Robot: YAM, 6 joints.
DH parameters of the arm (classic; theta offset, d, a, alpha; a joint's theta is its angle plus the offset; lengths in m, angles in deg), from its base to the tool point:
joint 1: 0 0.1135 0.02 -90
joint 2: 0 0 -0.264 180
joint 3: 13.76 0 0.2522 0
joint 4: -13.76 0 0.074 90
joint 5: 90 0 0 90
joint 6: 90 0.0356 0 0
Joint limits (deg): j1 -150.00..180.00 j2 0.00..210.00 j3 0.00..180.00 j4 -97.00..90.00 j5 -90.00..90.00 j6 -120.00..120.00
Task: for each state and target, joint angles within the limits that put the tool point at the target. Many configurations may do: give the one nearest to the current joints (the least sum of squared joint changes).
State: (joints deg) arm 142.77 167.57 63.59 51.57 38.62 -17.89
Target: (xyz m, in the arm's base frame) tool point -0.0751 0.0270 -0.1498
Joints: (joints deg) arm 172.21 176.17 27.67 43.22 27.73 -17.89
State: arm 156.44 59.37 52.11 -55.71 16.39 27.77
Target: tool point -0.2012 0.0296 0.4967
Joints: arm 173.89 63.81 90.36 -35.45 13.01 27.77
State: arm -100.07 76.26 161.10 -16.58 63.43 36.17
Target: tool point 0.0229 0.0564 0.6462
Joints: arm -139.78 57.90 136.48 -41.93 52.60 36.17
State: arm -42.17 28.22 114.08 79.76 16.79 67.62
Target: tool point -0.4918 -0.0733 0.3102
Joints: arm 7.06 7.74 121.90 86.47 20.25 67.62
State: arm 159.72 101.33 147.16 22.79 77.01 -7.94
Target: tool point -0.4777 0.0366 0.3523
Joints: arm 179.85 118.81 106.53 13.02 82.82 -7.94
